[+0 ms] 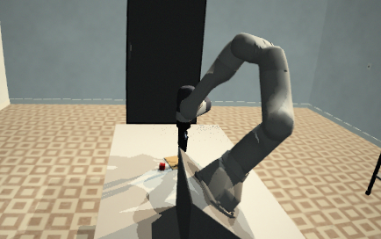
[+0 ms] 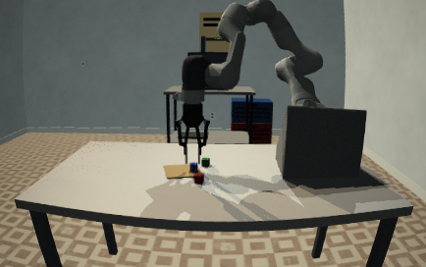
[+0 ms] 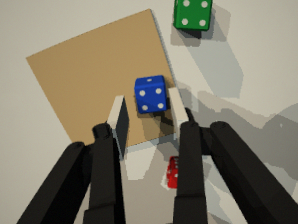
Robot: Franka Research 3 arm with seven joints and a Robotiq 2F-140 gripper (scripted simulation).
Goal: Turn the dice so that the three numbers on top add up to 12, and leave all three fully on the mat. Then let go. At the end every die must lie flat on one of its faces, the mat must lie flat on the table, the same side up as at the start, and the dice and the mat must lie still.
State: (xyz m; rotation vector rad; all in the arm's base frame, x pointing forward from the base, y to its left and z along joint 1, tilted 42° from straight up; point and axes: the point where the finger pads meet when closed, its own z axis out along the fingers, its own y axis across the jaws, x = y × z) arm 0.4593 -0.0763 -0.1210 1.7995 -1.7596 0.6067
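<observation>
Now: the blue die 5 cm below my hand. Round my hand: red die 3 cm behind, 11 cm to the left, 5 cm below; green die 5 cm behind, 8 cm to the right, 5 cm below; tan mat 4 cm ahead, 7 cm below.
</observation>
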